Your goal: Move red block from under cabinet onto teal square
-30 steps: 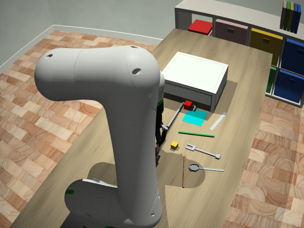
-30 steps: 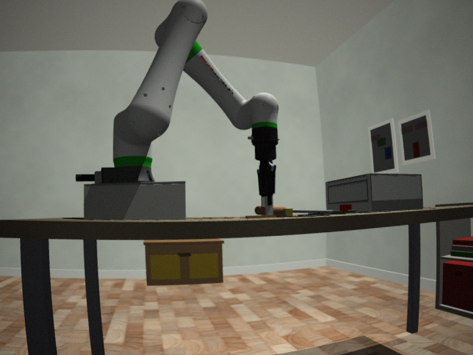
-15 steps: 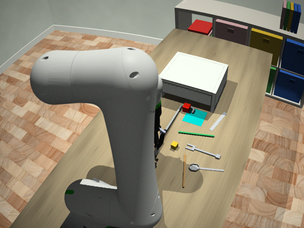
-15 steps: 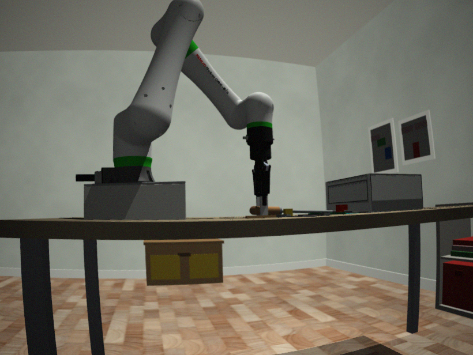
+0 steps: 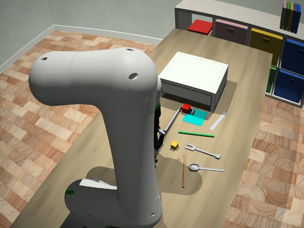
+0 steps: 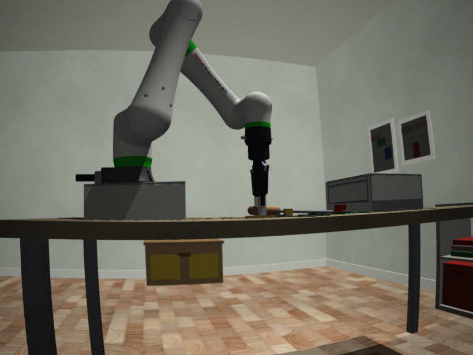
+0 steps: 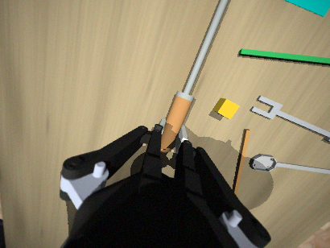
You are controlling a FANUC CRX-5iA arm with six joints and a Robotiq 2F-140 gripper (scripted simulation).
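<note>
Right now the yellow cube is 6 cm ahead of my hand, 8 cm to the right of it and 3 cm below it. From my hand the other things lie so: hook tool: 14 cm ahead, 6 cm to the right, 2 cm below; green stick: 15 cm ahead, 17 cm to the right, 3 cm below; wooden stick: 6 cm behind, 16 cm to the right, 3 cm below.
</note>
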